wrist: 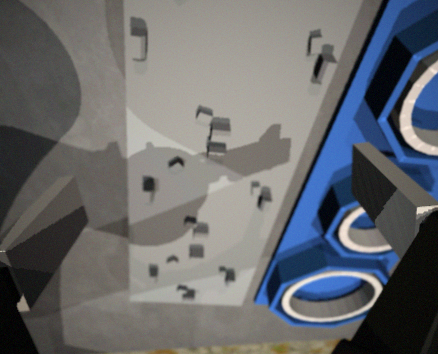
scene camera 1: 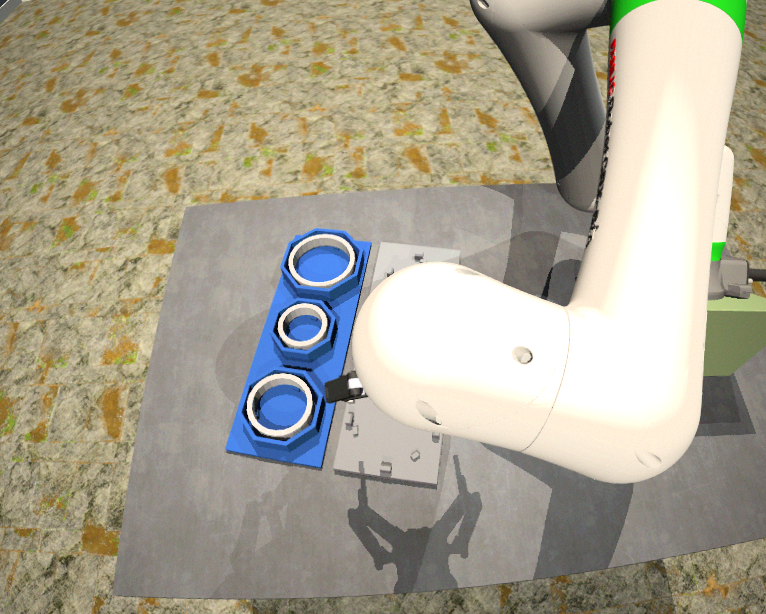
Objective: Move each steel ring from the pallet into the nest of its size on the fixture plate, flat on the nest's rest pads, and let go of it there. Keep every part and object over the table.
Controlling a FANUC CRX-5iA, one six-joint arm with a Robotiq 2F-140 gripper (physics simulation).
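Places are measured from the arm's base along level axes (x ahead, y left, z up), in millimetres.
Pixels of known places: gripper, fingertip midpoint: (wrist: 214, 184).
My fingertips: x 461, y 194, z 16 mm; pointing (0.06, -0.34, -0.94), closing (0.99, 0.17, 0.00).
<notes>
For each thing: its top centre in the pictures, then the offset to it from my fingertips. Level surfaces: height alone.
- blue pallet, middle of its top: (wrist: 372, 203) (scene camera 1: 305, 334) dx +181, dy -156, dz -132 mm
- small middle ring, middle of its top: (wrist: 382, 227) (scene camera 1: 302, 324) dx +182, dy -158, dz -101 mm
- light grey fixture plate, middle of its top: (wrist: 207, 192) (scene camera 1: 405, 346) dx +2, dy -137, dz -128 mm
- grey table, its level: dz -140 mm
Three pale steel rings sit in octagonal blue holders on the blue pallet (scene camera 1: 312, 455) (wrist: 340, 145): a large far ring (scene camera 1: 291, 260) (wrist: 286, 300), a small middle ring (scene camera 1: 324, 326) (wrist: 343, 231) and a large near ring (scene camera 1: 250, 405) (wrist: 406, 120). The light grey fixture plate (scene camera 1: 396, 447) (wrist: 225, 65) lies beside the pallet, with small pads and blocks on it; the arm hides much of it in the scene view. My gripper (wrist: 214, 184) is wide open and empty above the plate. One finger shows near the pallet's edge in the scene view; the other is hidden behind the arm.
The white arm (scene camera 1: 460, 345) spans the right half of the scene view. A green block (scene camera 1: 732, 338) stands at the right. The grey table (scene camera 1: 185, 511) extends around the pallet and plate; its left edge lies beyond the pallet.
</notes>
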